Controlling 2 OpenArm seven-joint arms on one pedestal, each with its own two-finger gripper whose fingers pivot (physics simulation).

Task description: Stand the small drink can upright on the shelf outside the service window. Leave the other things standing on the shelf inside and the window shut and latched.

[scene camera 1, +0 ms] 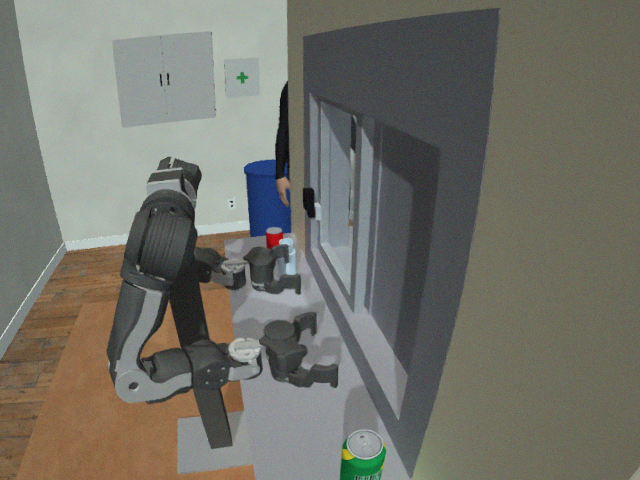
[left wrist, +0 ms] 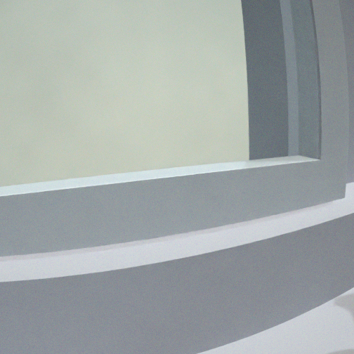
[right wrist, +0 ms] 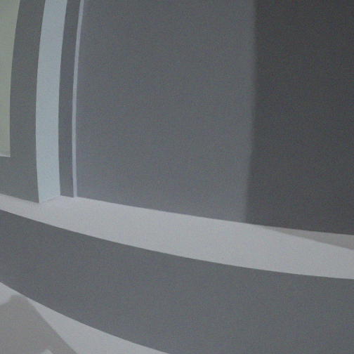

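A green and yellow can [scene camera 1: 362,454] stands upright on the inside shelf [scene camera 1: 289,428] at the bottom of the scene view. A smaller-looking red can [scene camera 1: 273,237] stands at the shelf's far end, beside a light blue clear object [scene camera 1: 289,258] partly hidden by my left gripper. My left gripper [scene camera 1: 292,268] is open, near the clear object in the picture. My right gripper [scene camera 1: 324,349] is open and empty, between the left gripper and the green can. The window's framed pane [scene camera 1: 363,217] [left wrist: 175,215] [right wrist: 25,175] covers the far part of the opening. Whether its latch is engaged I cannot tell.
A black handle [scene camera 1: 308,201] with a white piece [scene camera 1: 317,211] is at the window's far edge. The sill [left wrist: 150,252] [right wrist: 150,230] runs below the pane. A person's arm [scene camera 1: 282,139] and a blue barrel [scene camera 1: 266,201] are beyond the shelf.
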